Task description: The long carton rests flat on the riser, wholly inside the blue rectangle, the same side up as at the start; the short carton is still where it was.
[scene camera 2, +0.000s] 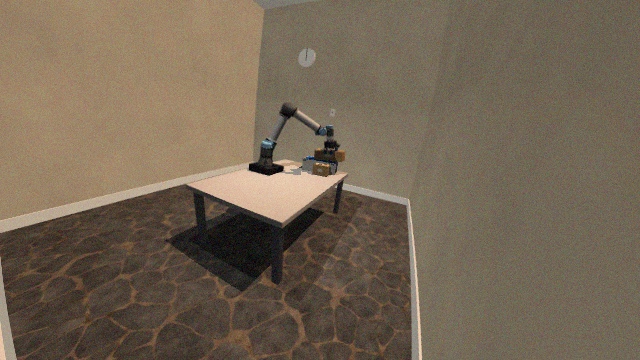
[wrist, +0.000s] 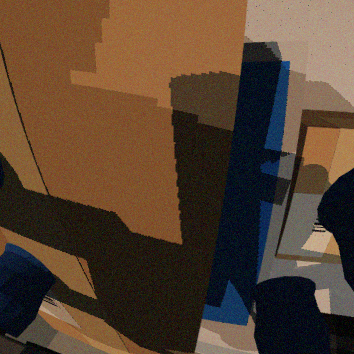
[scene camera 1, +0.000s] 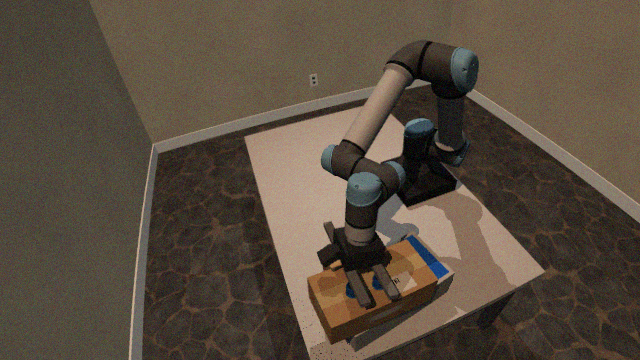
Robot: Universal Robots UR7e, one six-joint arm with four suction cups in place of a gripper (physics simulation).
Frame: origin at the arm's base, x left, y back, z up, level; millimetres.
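Where they show: end effector, tool point: (scene camera 2: 330, 152) (wrist: 160, 234); arm's base, origin of the base link: (scene camera 2: 265, 165) (scene camera 1: 414, 166).
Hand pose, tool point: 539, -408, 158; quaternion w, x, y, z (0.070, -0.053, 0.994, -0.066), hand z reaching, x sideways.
Things, the pixels of their top centre, and the offset from my tool point, as dx, dy, dz. Level surfaces: height alone.
- long brown carton, middle of its top: (wrist: 31, 282) (scene camera 1: 372, 277) (scene camera 2: 330, 149) +48, +32, +28
- blue rectangle, middle of its top: (wrist: 180, 238) (scene camera 1: 387, 278) (scene camera 2: 321, 159) -9, +101, -98
- short carton, middle of its top: (wrist: 342, 208) (scene camera 2: 321, 164) -146, +10, -113
- pale table, its level: dz -218
The long brown carton (scene camera 1: 417, 267) (scene camera 2: 341, 156) (wrist: 125, 150) hangs roughly level under my gripper (scene camera 1: 365, 286) (scene camera 2: 331, 150), whose blue suction cups press on its top. It is over the grey riser (scene camera 1: 445, 287) (scene camera 2: 307, 164), with a gap showing in scene camera 2. The blue rectangle (scene camera 1: 425, 255) (scene camera 2: 310, 158) (wrist: 276, 120) shows as a strip at the riser's right end in scene camera 1 and along the carton's side in the wrist view; the rest is hidden. The short carton (scene camera 2: 321, 169) (wrist: 320, 142) stands beside the riser, mostly hidden in scene camera 1.
The pale table (scene camera 1: 290, 200) (scene camera 2: 260, 192) carries the riser, the short carton and the arm's black base (scene camera 1: 427, 185) (scene camera 2: 266, 168). The table's edges lie close to the riser. Two of my dark blue cups overhang the short carton's side in the wrist view.
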